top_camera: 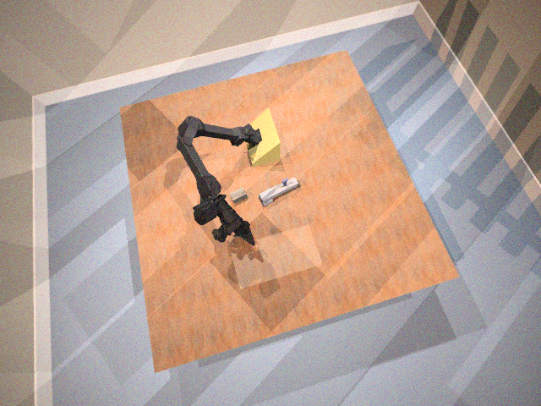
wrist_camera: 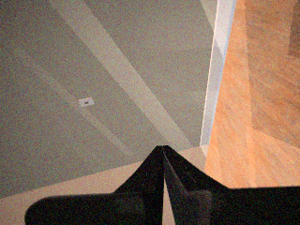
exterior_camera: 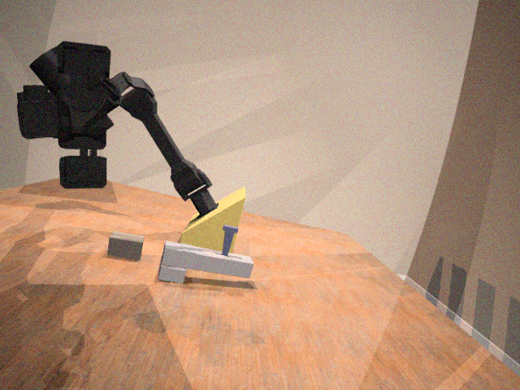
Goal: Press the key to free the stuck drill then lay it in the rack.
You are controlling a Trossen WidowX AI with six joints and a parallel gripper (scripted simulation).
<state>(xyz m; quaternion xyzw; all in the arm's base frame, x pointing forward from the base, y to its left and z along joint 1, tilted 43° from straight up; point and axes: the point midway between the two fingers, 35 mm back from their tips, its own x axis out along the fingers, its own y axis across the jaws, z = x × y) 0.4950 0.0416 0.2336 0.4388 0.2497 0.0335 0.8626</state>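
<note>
The blue key lies 27 cm behind my gripper tip, 18 cm to the left of it and 17 cm below it. From my gripper tip the other things lie so: grey housing (26 cm behind, 22 cm below, 15 cm to the left); dark grey rack (29 cm behind, 24 cm below, 3 cm to the right); drill (25 cm behind, 22 cm below, 13 cm to the left).
</note>
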